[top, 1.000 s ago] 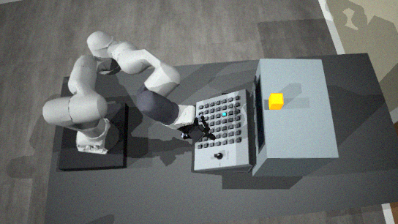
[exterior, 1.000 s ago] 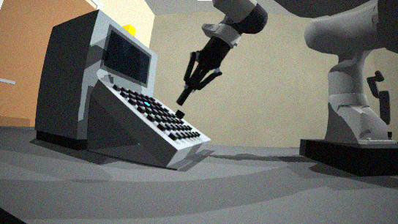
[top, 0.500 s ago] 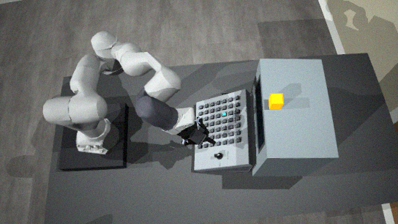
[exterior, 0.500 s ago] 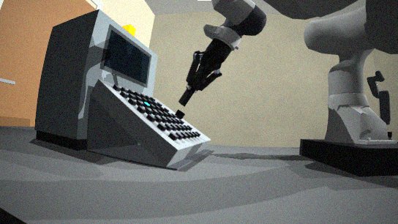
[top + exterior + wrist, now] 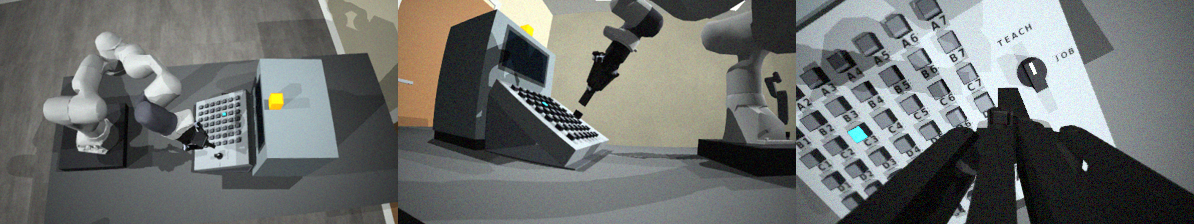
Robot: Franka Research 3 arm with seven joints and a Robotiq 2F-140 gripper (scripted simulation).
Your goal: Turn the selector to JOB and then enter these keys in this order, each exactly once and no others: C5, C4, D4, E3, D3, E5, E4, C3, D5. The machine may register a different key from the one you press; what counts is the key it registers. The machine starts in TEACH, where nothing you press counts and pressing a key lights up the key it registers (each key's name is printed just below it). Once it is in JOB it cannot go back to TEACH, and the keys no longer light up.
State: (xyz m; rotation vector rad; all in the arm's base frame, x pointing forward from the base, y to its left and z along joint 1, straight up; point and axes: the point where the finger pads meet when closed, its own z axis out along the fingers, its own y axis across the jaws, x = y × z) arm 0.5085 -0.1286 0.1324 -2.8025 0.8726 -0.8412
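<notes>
Right now my hand is 4 cm short of the black selector knob, 4 cm to the left of it and 6 cm above it. From my hand the other things lie so: C6 key: 8 cm ahead, 5 cm to the left, 5 cm below; E6 key: 2 cm ahead, 6 cm to the left, 9 cm below; D6 key: 5 cm ahead, 5 cm to the left, 7 cm below.
</notes>
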